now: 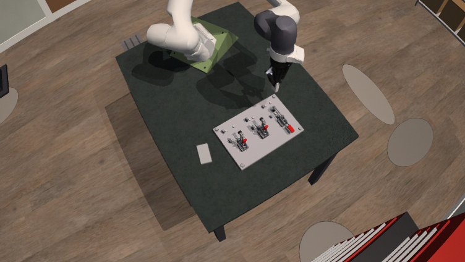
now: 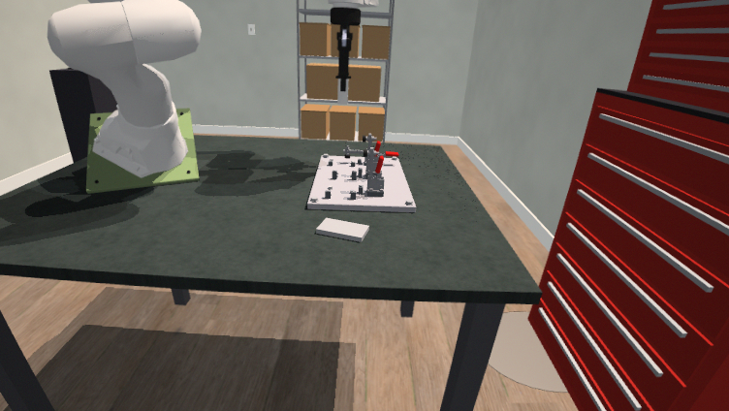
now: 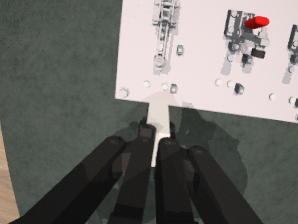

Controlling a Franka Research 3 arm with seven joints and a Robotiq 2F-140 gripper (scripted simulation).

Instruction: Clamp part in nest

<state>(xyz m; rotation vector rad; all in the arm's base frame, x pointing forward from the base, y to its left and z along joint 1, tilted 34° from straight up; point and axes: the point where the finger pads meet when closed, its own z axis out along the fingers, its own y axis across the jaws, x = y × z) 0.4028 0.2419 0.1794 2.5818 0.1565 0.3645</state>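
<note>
My gripper is now 17 cm above the clamp and 8 cm short of it. From my hand the other things lie so: light grey fixture plate 21 cm below, 11 cm to the right, 6 cm ahead; then part 38 cm to the right, 21 cm below, 3 cm ahead.
</note>
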